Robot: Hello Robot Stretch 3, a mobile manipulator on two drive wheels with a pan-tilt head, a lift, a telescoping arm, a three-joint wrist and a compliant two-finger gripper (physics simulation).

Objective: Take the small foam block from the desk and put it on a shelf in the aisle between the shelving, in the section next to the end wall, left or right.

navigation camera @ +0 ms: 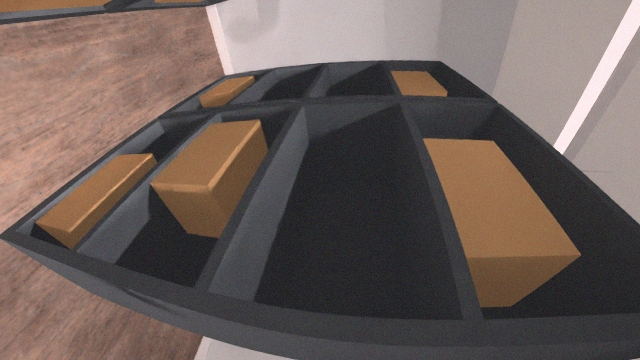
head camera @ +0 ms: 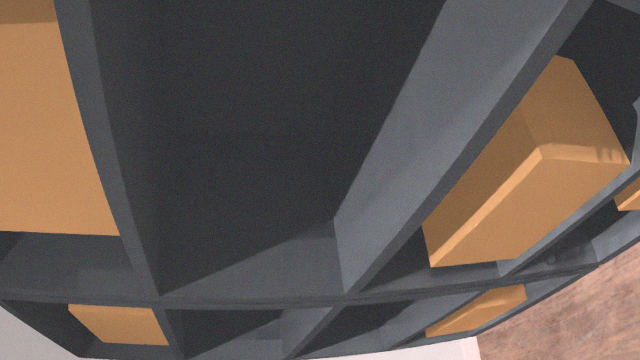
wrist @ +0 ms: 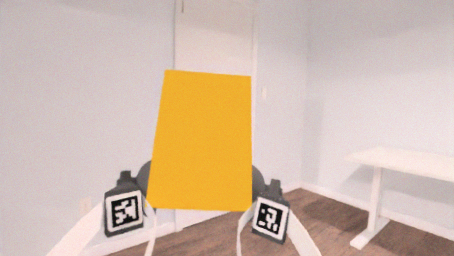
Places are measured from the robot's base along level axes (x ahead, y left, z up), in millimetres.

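Pixels of known places: gripper, fingertip midpoint: (wrist: pixel 202 180).
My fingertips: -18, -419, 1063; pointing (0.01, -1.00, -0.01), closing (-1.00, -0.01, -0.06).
Behind a point stands the place of what it marks, as x, y, z.
The small foam block (wrist: pixel 200 135) {-17, -389, 1103}, a yellow slab in the wrist view, is held upright between the two fingertips. My gripper (wrist: pixel 202 180) {-18, -419, 1063} is shut on it, with a dark round pad at each side of the block. Neither the block nor the gripper shows in the head or navigation views. The dark grey shelving (head camera: pixel 102 145) {558, -26, 1432} (navigation camera: pixel 350 330) {307, -196, 1247} fills most of both those views, seen sideways and very close in the head view. Its open compartments lie between thin boards, and a further section adjoins a pale wall (navigation camera: pixel 350 30) {1701, 1044, 1183}.
Orange-brown boxes (head camera: pixel 530 210) (navigation camera: pixel 500 200) stand in several compartments. Part of a second shelving unit (navigation camera: pixel 125 6) {743, 837, 123} shows at the top left of the navigation view. Wooden floor (navigation camera: pixel 75 90) {598, 385, 1} (head camera: pixel 575 320) {1153, 549, 1} runs alongside. The wrist view shows a white table (wrist: pixel 410 162) {-1466, -1731, 721} at right and a white door (wrist: pixel 215 40) {-39, -2317, 1662}.
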